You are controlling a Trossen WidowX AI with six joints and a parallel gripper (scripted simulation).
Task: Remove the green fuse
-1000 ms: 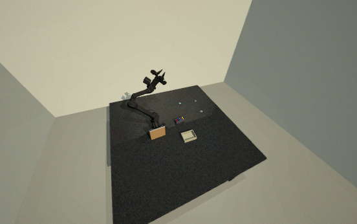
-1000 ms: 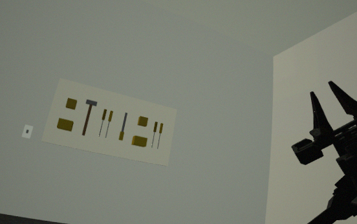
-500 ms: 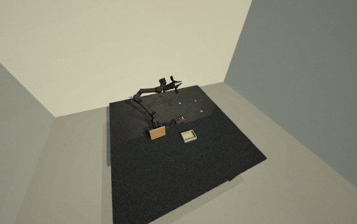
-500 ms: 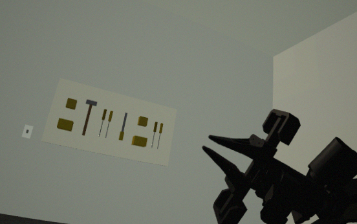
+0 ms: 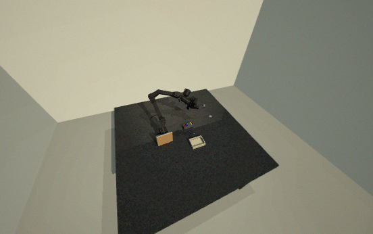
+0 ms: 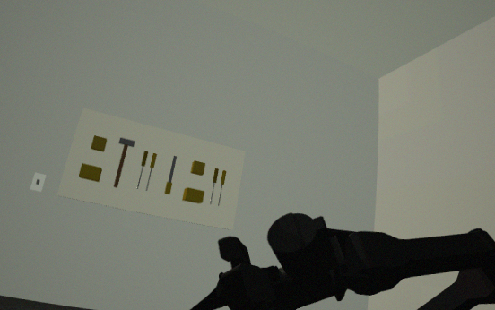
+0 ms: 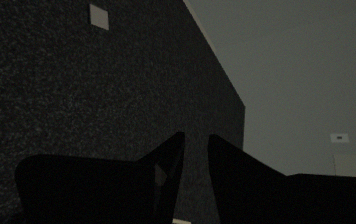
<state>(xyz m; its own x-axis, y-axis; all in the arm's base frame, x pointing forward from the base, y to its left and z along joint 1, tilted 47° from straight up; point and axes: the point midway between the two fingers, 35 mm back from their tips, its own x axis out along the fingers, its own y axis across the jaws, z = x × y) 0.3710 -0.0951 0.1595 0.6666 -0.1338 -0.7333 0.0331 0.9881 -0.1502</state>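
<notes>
Right now my gripper tip is 170 mm above the green fuse, 130 mm past it and 20 mm to the left of it. Round my gripper tip: purple fuse (170 mm below, 110 mm behind, 20 mm to the right); then yellow fuse (170 mm below, 90 mm behind, 20 mm to the right); then blue fuse (170 mm below, 150 mm behind, 20 mm to the right).
</notes>
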